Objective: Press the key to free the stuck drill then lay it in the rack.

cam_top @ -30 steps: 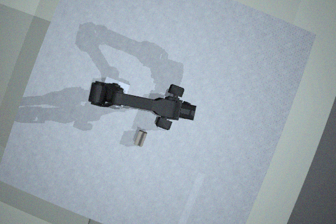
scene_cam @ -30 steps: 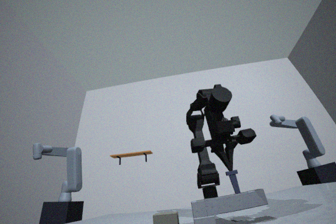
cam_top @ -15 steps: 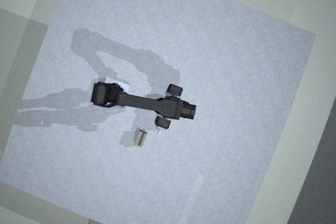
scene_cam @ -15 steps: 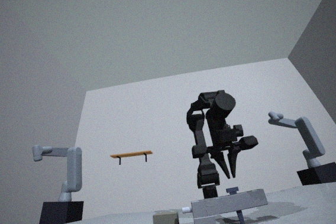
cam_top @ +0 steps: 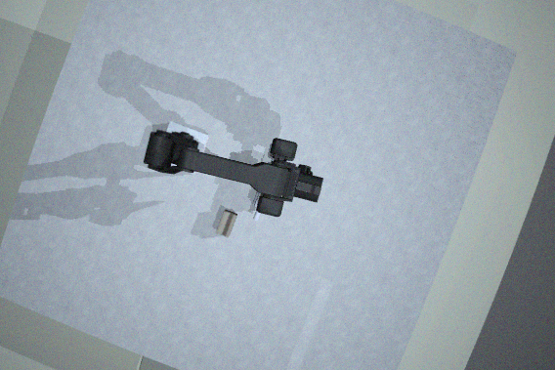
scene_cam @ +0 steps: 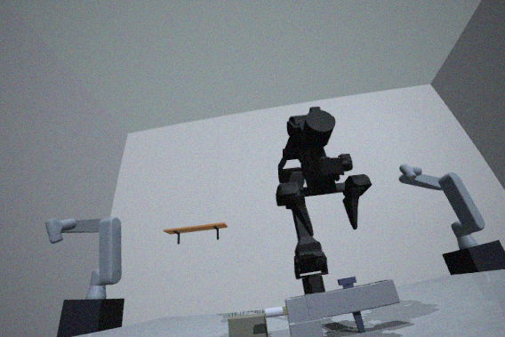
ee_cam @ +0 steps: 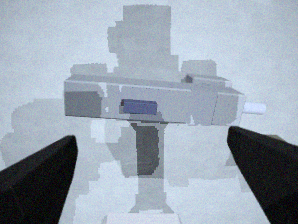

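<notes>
Now: gripper tip 2 cm past the drill, 8 cm to the left of it and 11 cm above it. The rest, counted from my gripper tip: rack 10 cm behind, 18 cm to the right, 14 cm below; long grey block 1 cm behind, 2 cm to the right, 12 cm below; blue key 1 cm behind, 11 cm below.
</notes>
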